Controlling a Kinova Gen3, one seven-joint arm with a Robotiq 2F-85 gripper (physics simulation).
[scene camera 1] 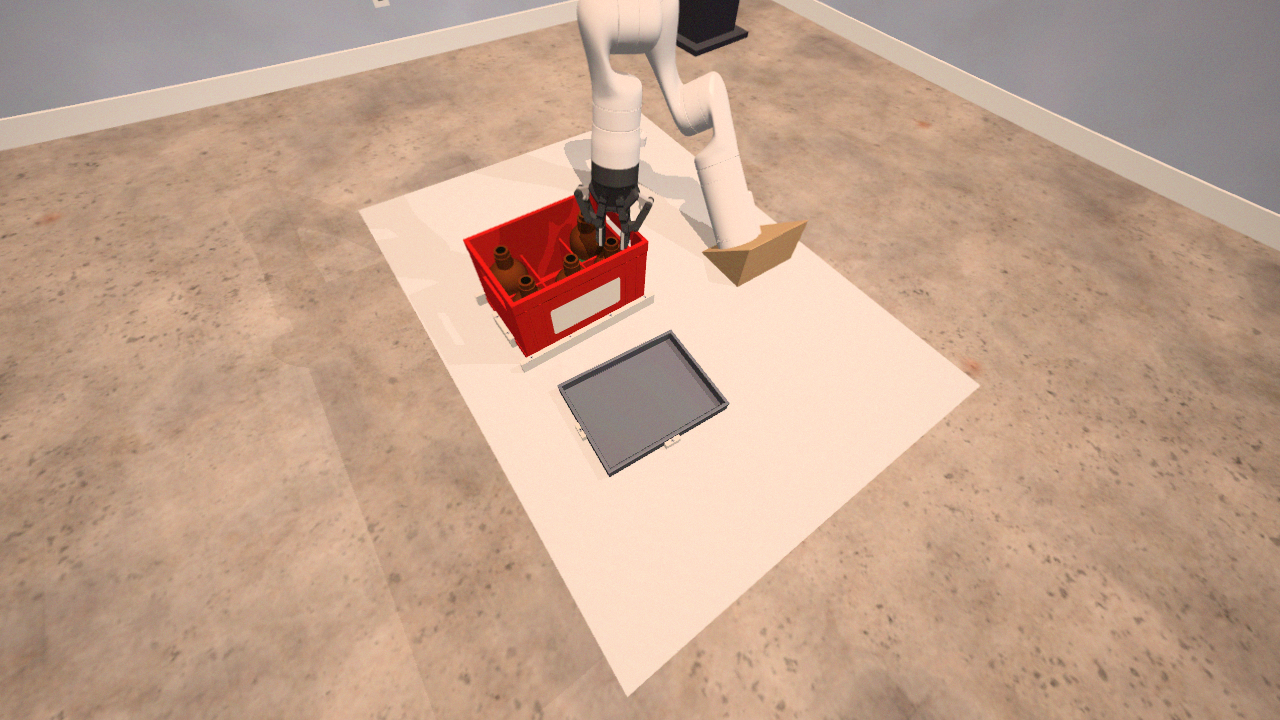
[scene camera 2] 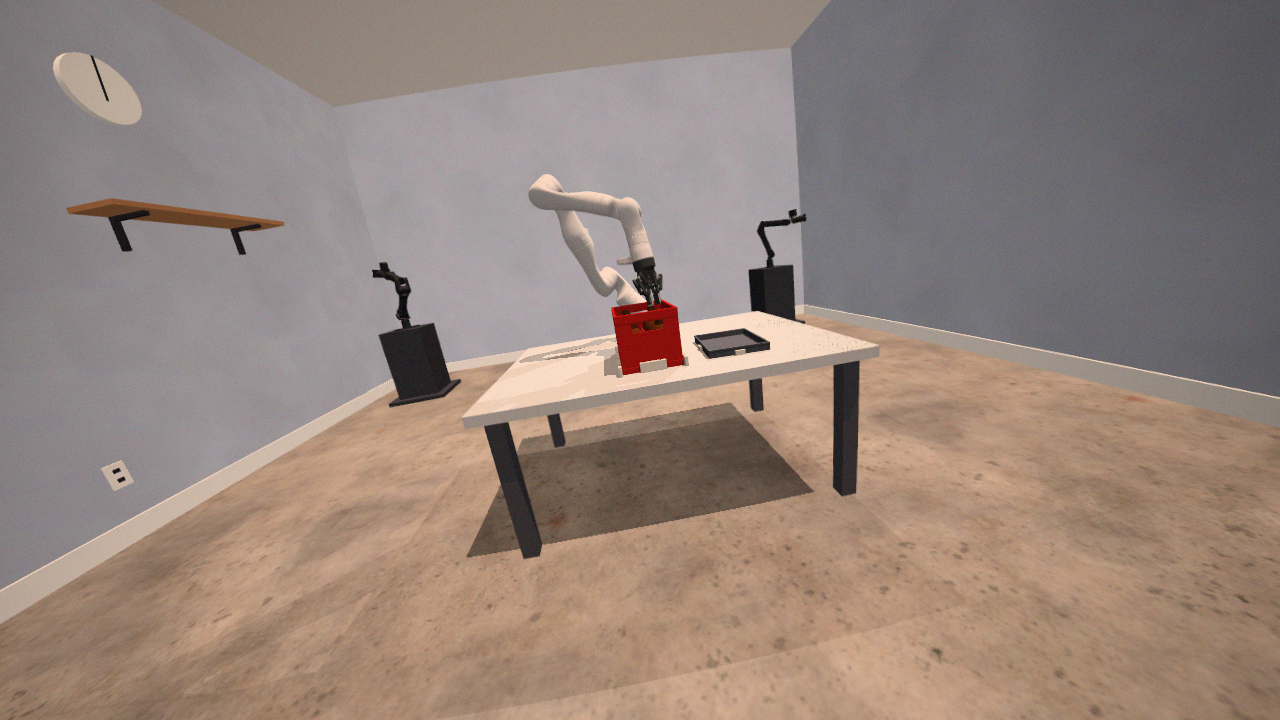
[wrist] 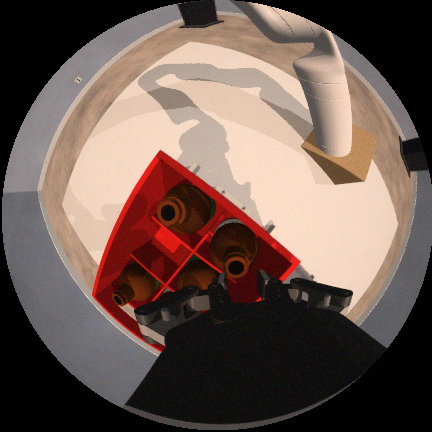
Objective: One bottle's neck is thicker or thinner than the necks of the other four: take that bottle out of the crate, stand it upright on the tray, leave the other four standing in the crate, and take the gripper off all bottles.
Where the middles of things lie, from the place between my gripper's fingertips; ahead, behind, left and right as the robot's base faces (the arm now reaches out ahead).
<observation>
My hand is 100 mm short of the dark grey tray (scene camera 1: 636, 402), 220 mm to the right of it and 150 mm above it.
</observation>
